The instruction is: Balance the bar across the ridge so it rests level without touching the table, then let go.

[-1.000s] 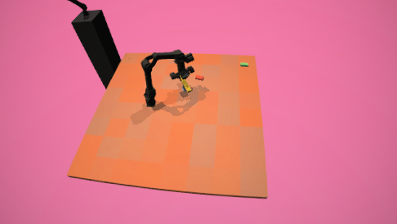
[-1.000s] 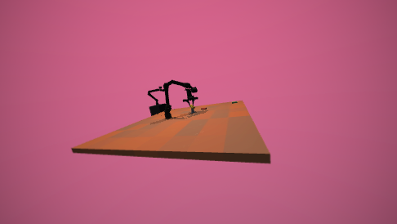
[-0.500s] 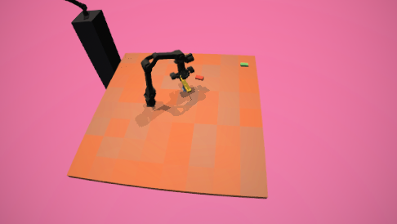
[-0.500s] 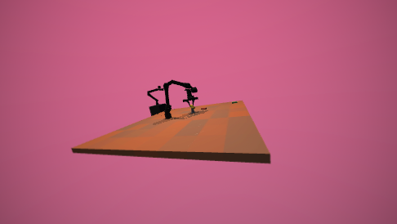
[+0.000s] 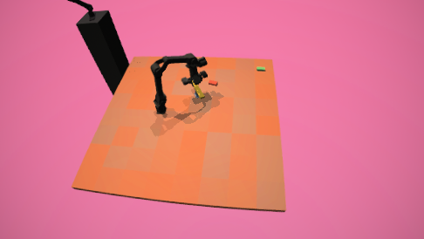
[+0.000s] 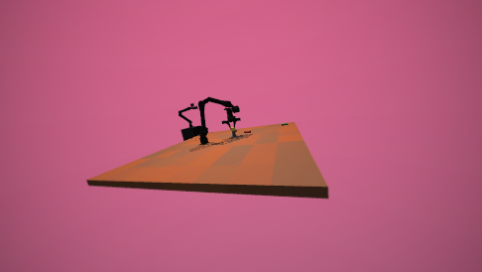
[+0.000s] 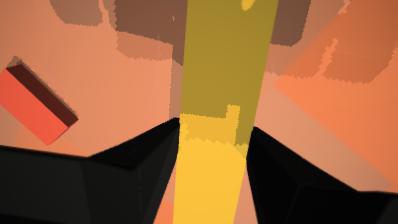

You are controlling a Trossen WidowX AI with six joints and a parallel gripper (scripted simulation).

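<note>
Now: the yellow bar 2 cm to the right of my gripper tip and 1 cm ahead of it. Round my gripper tip: small red block: 12 cm ahead, 11 cm to the left, 7 cm below; green block: 50 cm ahead, 31 cm to the left, 7 cm below.
</note>
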